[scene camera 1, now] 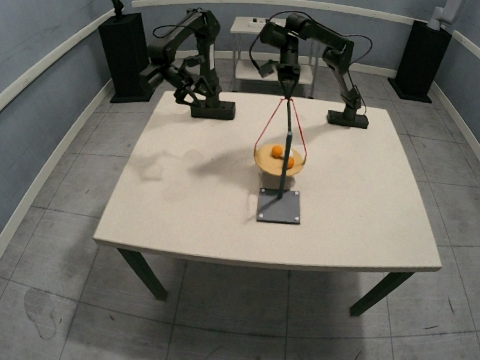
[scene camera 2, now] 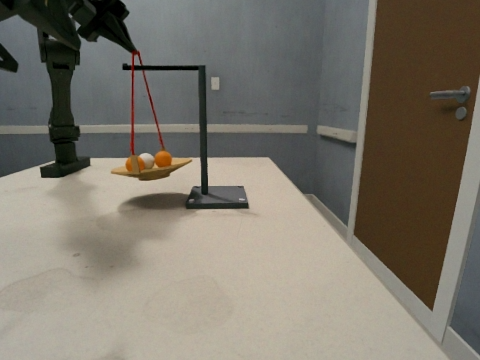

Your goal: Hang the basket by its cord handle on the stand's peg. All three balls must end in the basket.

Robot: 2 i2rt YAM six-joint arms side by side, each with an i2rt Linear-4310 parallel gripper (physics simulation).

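Places are measured from the left arm's base along level axes (x up, y ahead, z left), in millimetres.
Pixels of known places: left gripper, fingertip midpoint: (scene camera 1: 287,99) (scene camera 2: 136,53); right gripper, fingertip midpoint: (scene camera 1: 207,102) (scene camera 2: 47,57); left arm's base at its link origin: (scene camera 1: 348,118) (scene camera 2: 67,164); right arm's base at its link origin: (scene camera 1: 212,105).
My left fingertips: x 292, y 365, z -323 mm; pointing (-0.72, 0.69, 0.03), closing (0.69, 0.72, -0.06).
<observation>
Ahead of a thing's pixels: the offset from my left fingertips to its middle. "pt": to the spot under its first point. Level surfaces: height alone.
My left gripper (scene camera 1: 288,98) (scene camera 2: 134,50) is shut on the top of the red cord handle @[pt dx -89, dy +6, dz -49 mm] (scene camera 1: 270,123) (scene camera 2: 132,105), a little above the peg's free end. The shallow tan basket @[dx -230, dy +21, dz -4 mm] (scene camera 1: 268,166) (scene camera 2: 153,174) hangs from the cord above the table, slightly tilted. Two orange balls and a white ball @[dx -231, dy -2, dz +25 mm] (scene camera 2: 146,160) lie in it; one orange ball (scene camera 1: 277,151) (scene camera 2: 163,159) is beside the white one, the other orange ball (scene camera 1: 290,162) (scene camera 2: 132,164) at its other side. The dark stand (scene camera 1: 279,214) (scene camera 2: 203,130) has a horizontal peg @[pt dx -26, dy +59, dz +2 mm] (scene camera 2: 165,67). My right gripper (scene camera 1: 182,97) is open, away from the basket.
The white table @[dx -314 mm] (scene camera 1: 200,230) (scene camera 2: 200,300) bears both arm bases @[pt dx -268, dy -285, dz -299 mm] (scene camera 1: 213,110) (scene camera 1: 347,119). The stand's post rises between the basket and the near part of the table in scene camera 1. A white cart (scene camera 1: 245,26) stands behind the table. A brown door (scene camera 2: 420,150) is at the right in scene camera 2.
</observation>
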